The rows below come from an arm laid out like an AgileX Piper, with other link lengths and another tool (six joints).
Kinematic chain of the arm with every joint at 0, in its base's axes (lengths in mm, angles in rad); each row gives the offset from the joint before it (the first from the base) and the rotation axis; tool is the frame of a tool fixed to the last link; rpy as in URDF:
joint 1: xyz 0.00 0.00 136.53 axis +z
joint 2: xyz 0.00 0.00 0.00 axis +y
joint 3: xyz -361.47 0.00 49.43 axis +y
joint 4: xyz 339.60 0.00 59.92 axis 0.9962 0 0.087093
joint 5: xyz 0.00 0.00 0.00 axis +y
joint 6: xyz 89.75 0.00 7.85 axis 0.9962 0 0.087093
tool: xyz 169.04 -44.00 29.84 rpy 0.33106 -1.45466 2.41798
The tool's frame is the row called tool.
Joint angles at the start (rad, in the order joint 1, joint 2, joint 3, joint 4, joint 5, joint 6):
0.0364, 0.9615, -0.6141, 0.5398, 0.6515, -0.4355
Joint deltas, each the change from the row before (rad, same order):
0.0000, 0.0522, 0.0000, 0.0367, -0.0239, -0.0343
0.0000, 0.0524, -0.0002, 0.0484, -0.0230, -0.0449
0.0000, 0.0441, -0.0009, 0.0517, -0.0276, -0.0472
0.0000, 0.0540, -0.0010, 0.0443, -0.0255, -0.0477
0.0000, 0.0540, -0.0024, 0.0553, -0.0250, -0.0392
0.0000, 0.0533, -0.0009, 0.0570, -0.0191, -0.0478
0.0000, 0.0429, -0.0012, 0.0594, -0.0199, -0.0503
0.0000, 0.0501, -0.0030, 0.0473, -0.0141, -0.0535
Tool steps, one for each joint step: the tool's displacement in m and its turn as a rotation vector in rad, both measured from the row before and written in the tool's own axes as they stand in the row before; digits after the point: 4 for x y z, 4 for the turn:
-0.0016, -0.0035, 0.0157, 0.0100, -0.0208, 0.0040
-0.0013, -0.0044, 0.0156, 0.0141, -0.0181, 0.0051
0.0015, -0.0030, 0.0131, 0.0097, -0.0053, 0.0090
-0.0021, -0.0019, 0.0167, 0.0052, -0.0169, 0.0017
-0.0020, -0.0021, 0.0165, 0.0070, -0.0201, 0.0202
-0.0041, -0.0025, 0.0165, 0.0083, -0.0224, 0.0129
-0.0014, -0.0016, 0.0133, 0.0055, -0.0108, 0.0140
-0.0044, -0.0012, 0.0156, 0.0035, -0.0189, -0.0016

